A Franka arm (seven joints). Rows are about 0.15 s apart.
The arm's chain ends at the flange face. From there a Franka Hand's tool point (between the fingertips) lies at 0.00 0.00 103.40 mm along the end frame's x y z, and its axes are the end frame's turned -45 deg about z.
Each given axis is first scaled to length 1.
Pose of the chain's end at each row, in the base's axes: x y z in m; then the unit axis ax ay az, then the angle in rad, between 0 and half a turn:
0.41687, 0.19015, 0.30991, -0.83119, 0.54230, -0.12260, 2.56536
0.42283, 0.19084, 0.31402, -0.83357, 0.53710, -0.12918, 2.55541
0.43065, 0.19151, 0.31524, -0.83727, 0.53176, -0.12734, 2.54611
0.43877, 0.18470, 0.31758, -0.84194, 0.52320, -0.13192, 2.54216
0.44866, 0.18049, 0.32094, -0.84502, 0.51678, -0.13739, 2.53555
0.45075, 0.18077, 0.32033, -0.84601, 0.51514, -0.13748, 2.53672
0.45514, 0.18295, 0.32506, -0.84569, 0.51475, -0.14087, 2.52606
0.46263, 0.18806, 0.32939, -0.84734, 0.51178, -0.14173, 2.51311
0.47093, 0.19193, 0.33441, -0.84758, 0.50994, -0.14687, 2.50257
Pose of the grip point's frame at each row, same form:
0.46680, 0.22434, 0.22606, -0.95819, 0.17970, -0.22267, 2.70302
0.47396, 0.22537, 0.23104, -0.95742, 0.17391, -0.23044, 2.69880
0.48164, 0.22727, 0.23270, -0.95850, 0.16763, -0.23062, 2.68885
0.49026, 0.22079, 0.23549, -0.95895, 0.15803, -0.23544, 2.68865
0.50097, 0.21689, 0.23951, -0.95857, 0.15094, -0.24157, 2.68666
0.50296, 0.21717, 0.23884, -0.95890, 0.14909, -0.24142, 2.68781
0.50825, 0.21982, 0.24436, -0.95767, 0.14873, -0.24648, 2.68053
0.51620, 0.22600, 0.24950, -0.95734, 0.14532, -0.24975, 2.66924
0.52558, 0.23024, 0.25543, -0.95589, 0.14342, -0.25632, 2.66338

